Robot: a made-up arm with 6 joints.
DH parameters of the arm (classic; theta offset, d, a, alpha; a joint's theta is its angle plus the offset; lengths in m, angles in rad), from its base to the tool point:
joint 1: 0 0.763 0.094 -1.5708
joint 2: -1.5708 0 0.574 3.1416
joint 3: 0 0 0.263 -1.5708
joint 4: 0 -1.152 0 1.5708
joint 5: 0 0 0 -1.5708
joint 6: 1.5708 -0.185 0 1.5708
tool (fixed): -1.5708 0 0 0
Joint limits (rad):
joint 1: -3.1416..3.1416
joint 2: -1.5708..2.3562
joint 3: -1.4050..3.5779
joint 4: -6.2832..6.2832
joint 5: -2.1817..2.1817
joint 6: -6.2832..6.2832
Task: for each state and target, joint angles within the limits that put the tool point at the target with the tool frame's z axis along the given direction. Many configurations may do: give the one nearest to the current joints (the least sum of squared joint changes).
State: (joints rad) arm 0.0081 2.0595 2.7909 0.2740 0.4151 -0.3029
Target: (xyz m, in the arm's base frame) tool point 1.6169 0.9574 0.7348 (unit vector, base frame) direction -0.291 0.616 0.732
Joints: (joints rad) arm 0.5409 2.2047 2.2527 0.6619 -0.1033 0.0875
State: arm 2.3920 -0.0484 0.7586 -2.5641 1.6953 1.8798
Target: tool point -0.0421 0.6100 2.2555 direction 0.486 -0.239 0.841
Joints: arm 1.9241 -0.2904 0.4994 -1.9391 1.6787 1.8995
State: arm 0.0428 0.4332 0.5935 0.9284 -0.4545 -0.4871
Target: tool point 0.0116 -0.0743 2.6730 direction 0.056 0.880 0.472
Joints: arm -0.5310 -0.1120 1.2819 0.9155 -0.4080 0.1039
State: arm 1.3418 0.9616 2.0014 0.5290 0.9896 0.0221
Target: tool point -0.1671 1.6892 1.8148 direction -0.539 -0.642 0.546
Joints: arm 1.6512 1.2154 1.6609 0.5817 0.3089 0.0801
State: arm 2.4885 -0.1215 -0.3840 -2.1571 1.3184 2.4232
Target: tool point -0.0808 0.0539 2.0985 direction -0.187 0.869 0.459
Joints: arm 2.8597 -0.9080 0.1428 -2.9672 1.9907 2.2986
